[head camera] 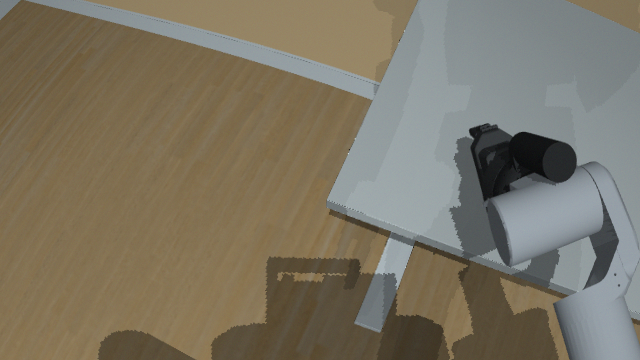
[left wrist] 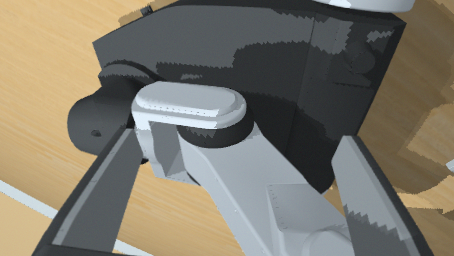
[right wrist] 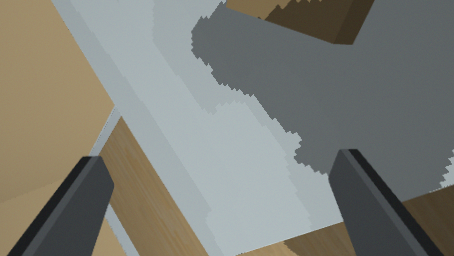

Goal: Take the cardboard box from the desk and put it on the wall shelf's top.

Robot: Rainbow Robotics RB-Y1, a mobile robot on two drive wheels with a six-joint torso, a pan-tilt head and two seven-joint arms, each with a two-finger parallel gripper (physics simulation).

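Frame: origin at the robot's base, x right, y ahead, z up, level; metres.
Seen in the pictures: left gripper, between the fingertips: (left wrist: 236,145); right gripper, between the fingertips: (head camera: 485,167) (right wrist: 221,167).
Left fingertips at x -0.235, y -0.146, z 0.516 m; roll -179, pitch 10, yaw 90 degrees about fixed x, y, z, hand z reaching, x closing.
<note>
Offsets run from my left fingertips to a thing's middle. "*": to the spot under its first point. Level surfaces: height alone.
The brown cardboard box @[* dx +0.578, dy +0.692, dz +0.258 m] (right wrist: 310,22) shows in part at the top edge of the right wrist view, on the grey desk @[dz +0.206 m] (head camera: 395,170) (right wrist: 175,150); the rest of it is cut off. The box does not show in the head view. My right gripper (head camera: 484,130) (right wrist: 221,167) is open over the desk, with no object between its fingers. The box lies beyond its fingertips, toward the top of the right wrist view. My left gripper (left wrist: 236,145) is open, with parts of the robot's own body behind its fingers. The wall shelf does not show in these views.
A desk leg (head camera: 395,265) stands below the desk's front edge. The tan wall (head camera: 300,30) and its white baseboard @[* dx +0.004, dy +1.760, dz -0.470 m] (head camera: 225,45) run behind the desk. The wooden floor @[dz -0.514 m] (head camera: 175,175) lies left of the desk. The robot's dark base (left wrist: 200,40) shows in the left wrist view.
</note>
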